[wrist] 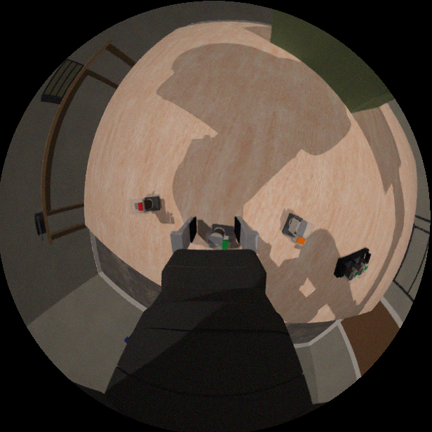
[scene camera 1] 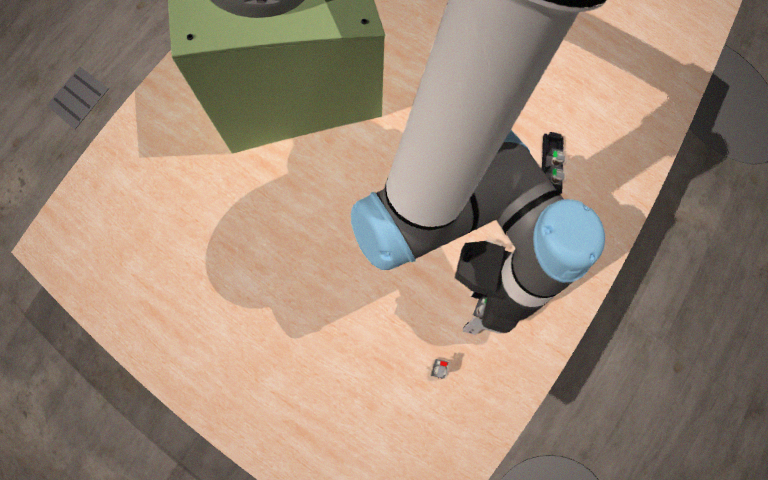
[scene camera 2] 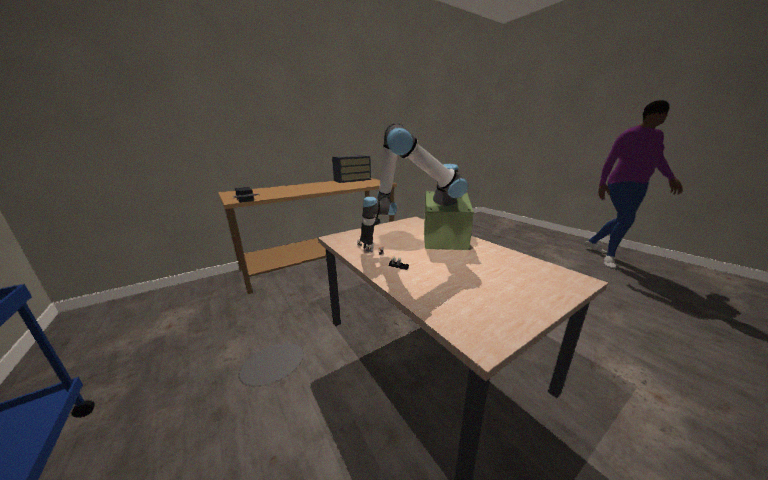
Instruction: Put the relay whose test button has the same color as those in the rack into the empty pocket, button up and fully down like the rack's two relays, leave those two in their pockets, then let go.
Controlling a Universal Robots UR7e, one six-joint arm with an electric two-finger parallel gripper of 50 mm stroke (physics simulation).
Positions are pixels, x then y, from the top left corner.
Scene:
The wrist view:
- my gripper: 215, 224
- orange-button relay: 297, 230
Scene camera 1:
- my gripper: 473, 313

